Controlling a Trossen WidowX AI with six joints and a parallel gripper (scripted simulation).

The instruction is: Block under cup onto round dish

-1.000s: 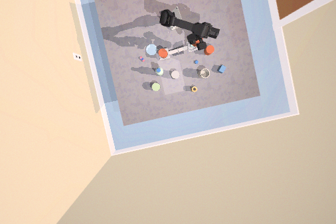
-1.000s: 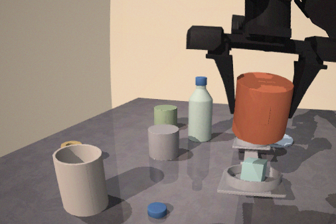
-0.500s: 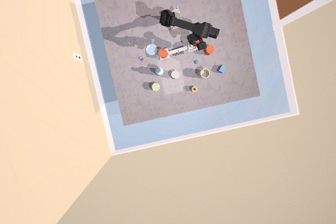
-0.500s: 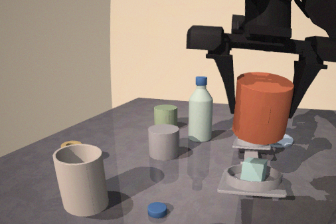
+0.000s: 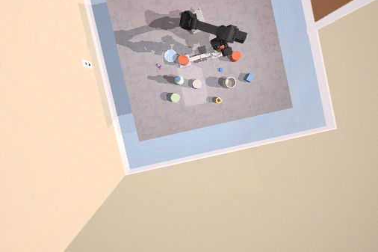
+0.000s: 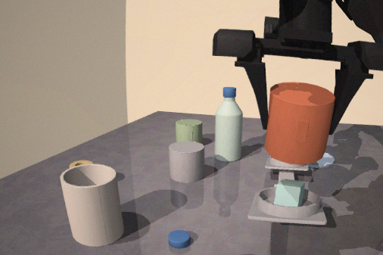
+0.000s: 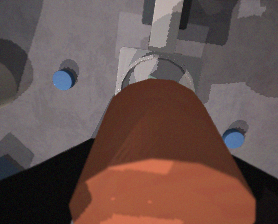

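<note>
My gripper tip is 10 mm to the left of the pale teal block and 80 mm above it. From my gripper tip the other things lie so: beige cup: 260 mm ahead, 40 mm to the left, 130 mm below; balance beam: 10 mm ahead, 140 mm to the right, 130 mm below; orange cup: 10 mm ahead, 290 mm to the right, 110 mm below.
</note>
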